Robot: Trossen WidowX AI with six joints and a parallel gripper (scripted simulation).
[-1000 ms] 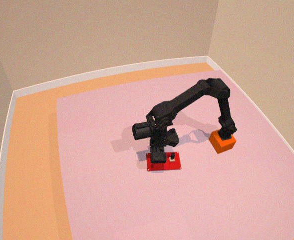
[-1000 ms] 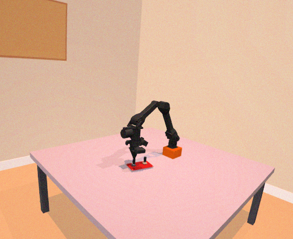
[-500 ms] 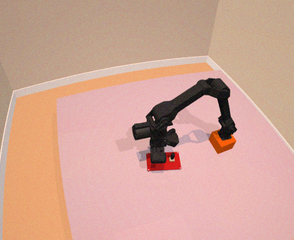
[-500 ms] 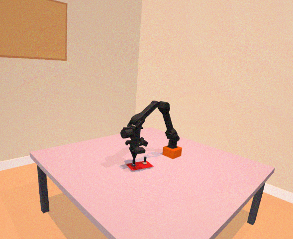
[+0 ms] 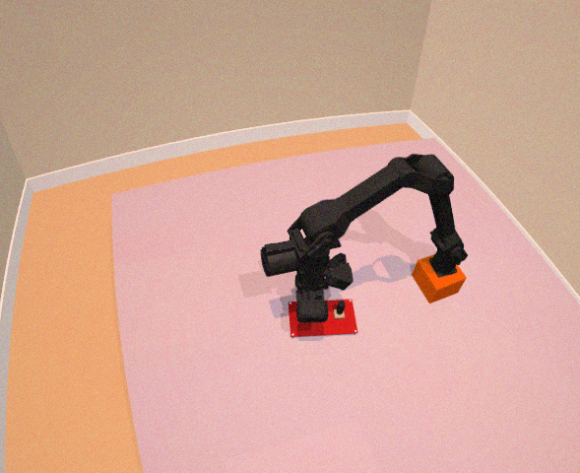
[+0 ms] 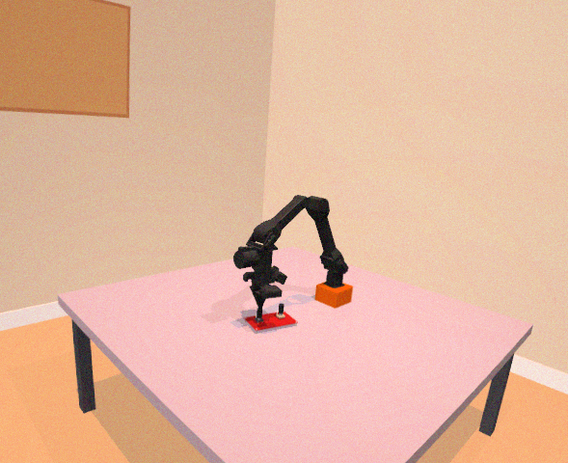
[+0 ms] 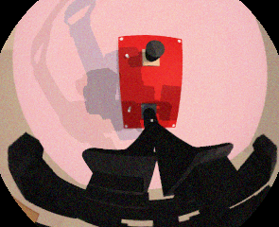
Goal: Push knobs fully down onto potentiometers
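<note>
The black knob lies 10 mm below my gripper tip.
</note>
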